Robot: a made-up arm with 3 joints.
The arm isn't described. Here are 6 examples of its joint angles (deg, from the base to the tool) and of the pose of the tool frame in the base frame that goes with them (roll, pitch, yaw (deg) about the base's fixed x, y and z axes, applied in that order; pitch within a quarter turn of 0, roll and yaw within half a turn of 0; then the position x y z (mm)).
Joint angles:
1: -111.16 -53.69 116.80
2: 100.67 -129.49 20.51
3: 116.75 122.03 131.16
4: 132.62 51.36 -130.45
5: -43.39 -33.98 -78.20
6: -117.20 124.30 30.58
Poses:
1: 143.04 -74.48 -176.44 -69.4 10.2 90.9
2: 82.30 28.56 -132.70 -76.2 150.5 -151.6
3: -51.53 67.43 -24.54 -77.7 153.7 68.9
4: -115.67 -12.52 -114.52 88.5 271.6 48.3
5: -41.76 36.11 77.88 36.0 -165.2 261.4
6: -65.82 -51.04 -140.49 -17.4 40.1 241.9
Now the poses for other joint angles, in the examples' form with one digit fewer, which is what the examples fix.
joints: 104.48 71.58 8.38
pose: 94.6 -5.4 71.7 -39 98 -181
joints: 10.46 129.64 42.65
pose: -148.8 42.8 -129.8 -14 -158 -47
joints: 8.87 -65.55 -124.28
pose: -63.8 22.3 104.6 -16 -210 144
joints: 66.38 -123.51 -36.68
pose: 112.5 -54.6 -139.9 -133 -86 -237
